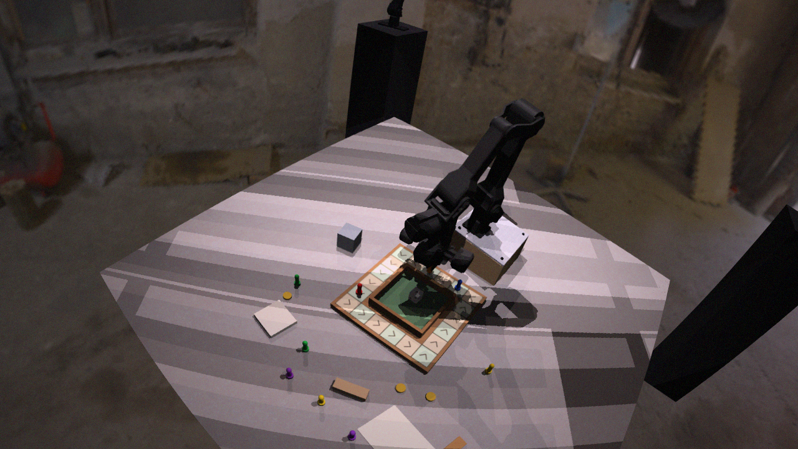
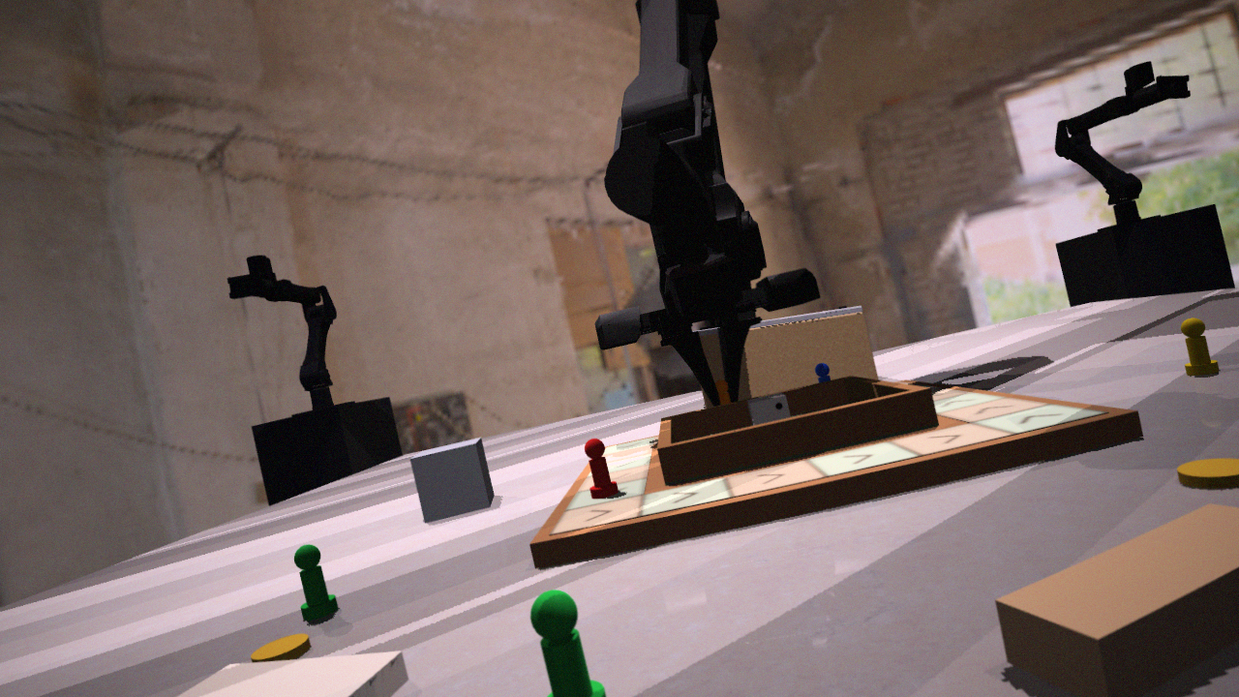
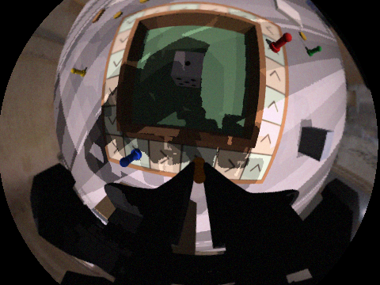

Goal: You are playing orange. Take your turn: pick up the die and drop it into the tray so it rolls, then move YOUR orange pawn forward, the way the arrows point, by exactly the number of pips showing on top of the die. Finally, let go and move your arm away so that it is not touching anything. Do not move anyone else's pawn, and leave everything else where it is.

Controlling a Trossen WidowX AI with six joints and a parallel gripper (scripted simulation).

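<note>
The orange pawn is 10 mm above my gripper tip. Also, from my gripper tip: die: 100 mm ahead, 30 mm to the left; green tray: 110 mm ahead, 30 mm to the left, 20 mm below; blue pawn: 10 mm behind, 90 mm to the left.
</note>
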